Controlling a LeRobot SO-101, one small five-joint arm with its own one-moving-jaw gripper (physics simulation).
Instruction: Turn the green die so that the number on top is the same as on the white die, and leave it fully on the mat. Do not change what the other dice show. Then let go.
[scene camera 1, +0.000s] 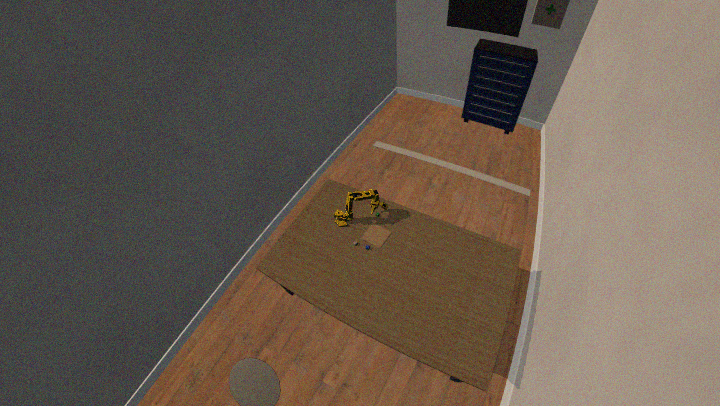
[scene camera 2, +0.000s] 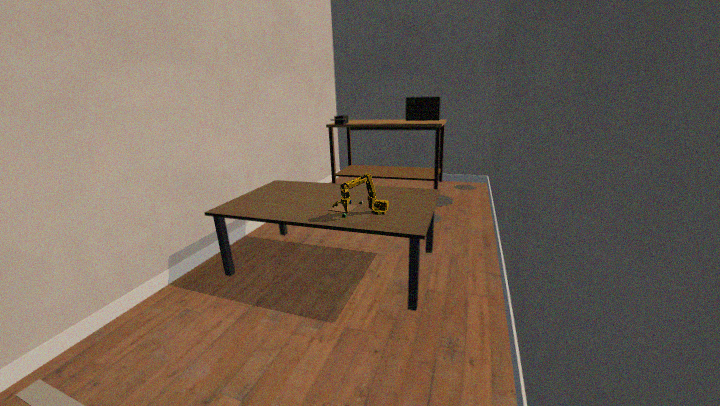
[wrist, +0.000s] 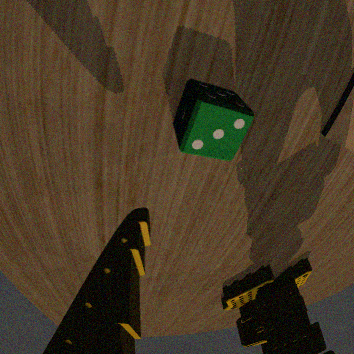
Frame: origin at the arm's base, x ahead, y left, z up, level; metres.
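Where they show: hand, tool point: (scene camera 1: 375, 208) (scene camera 2: 346, 212) (wrist: 148, 221); arm's base, link origin: (scene camera 1: 346, 221) (scene camera 2: 376, 211) (wrist: 274, 272).
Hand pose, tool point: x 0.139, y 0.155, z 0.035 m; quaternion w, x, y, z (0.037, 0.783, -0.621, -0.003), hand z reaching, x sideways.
Note:
Each offset is from my tool point to the centre of the thing. Level surfaces: height alone.
The green die @(dx +0.025, dy -0.019, dz -0.025 m) (scene camera 1: 377, 214) (scene camera 2: 344, 215) (wrist: 217, 130) rests on the table, off the mat. Its lit face in the wrist view, which looks like the top, shows three pips; two side faces are dark. The mat @(dx +0.089, dy -0.161, dz -0.033 m) (scene camera 1: 376, 235) is a light square beside it. The white die @(dx +0.004, dy -0.275, dz -0.025 m) (scene camera 1: 355, 243) (scene camera 2: 361, 202) and the blue die @(dx +0.084, dy -0.268, dz -0.025 m) (scene camera 1: 367, 247) (scene camera 2: 349, 202) lie on the table off the mat, their numbers too small to read. My gripper (scene camera 1: 379, 208) (scene camera 2: 340, 208) is fully open, above and close to the green die, not touching it. One notched jaw (wrist: 107, 285) shows in the wrist view.
The arm's base (scene camera 1: 341, 217) (scene camera 2: 380, 206) (wrist: 285, 310) stands on the table @(dz -0.035 m) (scene camera 1: 428, 292) (scene camera 2: 282, 201). Shadows of the arm lie around the green die. A blue drawer cabinet (scene camera 1: 500, 88) and a workbench (scene camera 2: 385, 123) stand away from the table.

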